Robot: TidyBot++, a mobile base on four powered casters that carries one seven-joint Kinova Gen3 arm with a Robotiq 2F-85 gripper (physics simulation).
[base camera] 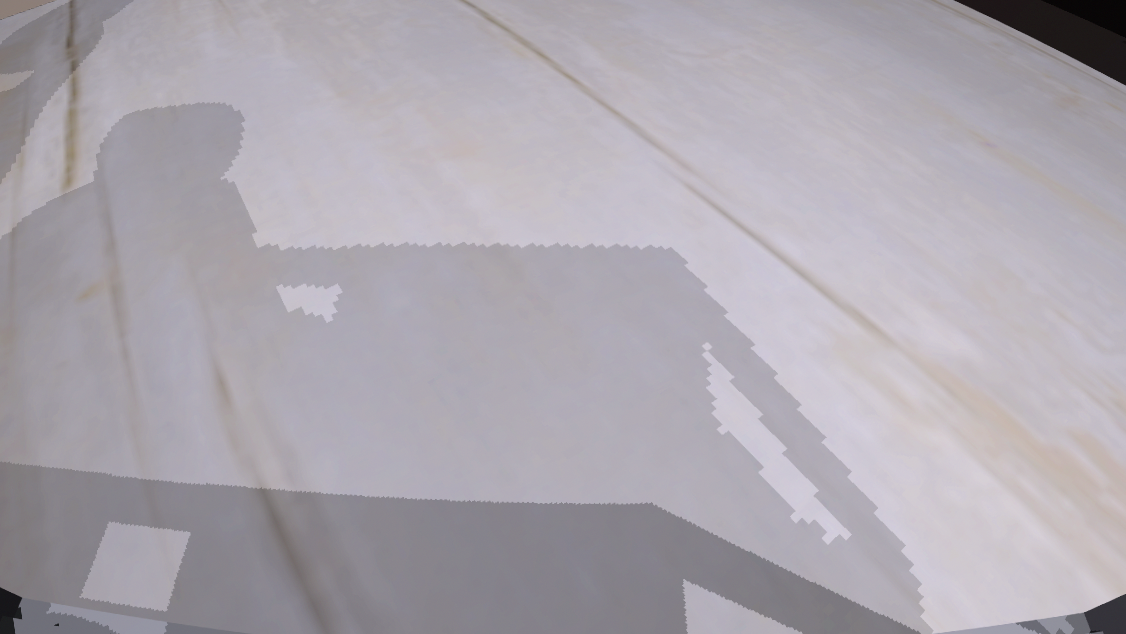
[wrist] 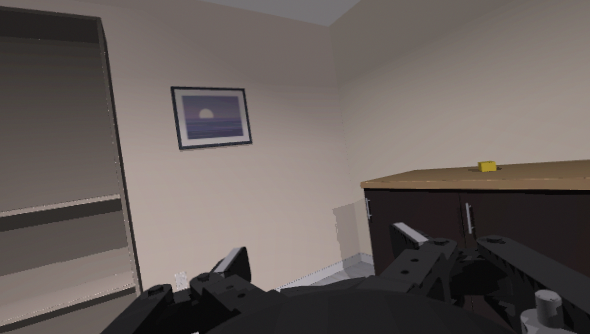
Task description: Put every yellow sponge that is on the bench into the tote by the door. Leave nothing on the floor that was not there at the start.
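Frame: origin at the arm's base, x ahead, y left, z up, level; millimetres.
Seen in the pictures: gripper, fingertip midpoint: (wrist: 319,251).
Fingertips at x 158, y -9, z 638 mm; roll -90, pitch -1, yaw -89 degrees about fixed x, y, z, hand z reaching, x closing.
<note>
A point is followed by its place in that frame.
A yellow sponge (wrist: 487,166) @(x 1361, y -897, z 539 mm), small and block-shaped, lies on the wooden top of the bench (wrist: 425,179) @(x 1387, y -587, z 513 mm) at the right of the wrist view. My gripper (wrist: 319,251) @(x 158, y -9, z 638 mm) is open, its two fingers wide apart with nothing between them. The sponge is well beyond the fingers and to the right. The tote and the door do not show in either view. No sponge shows in the base camera view.
The bench has dark cabinet doors (wrist: 415,220) @(x 1422, y -520, z 295 mm) with metal handles. A tall shelf unit (wrist: 111,125) @(x 1277, y 1016, z 1032 mm) stands at the left of the wrist view. A framed picture (wrist: 212,117) @(x 1872, y 680, z 1122 mm) hangs on the wall. The base camera shows pale floor (base camera: 551,157) @(x 616, y 9, z -397 mm) with the robot's shadow.
</note>
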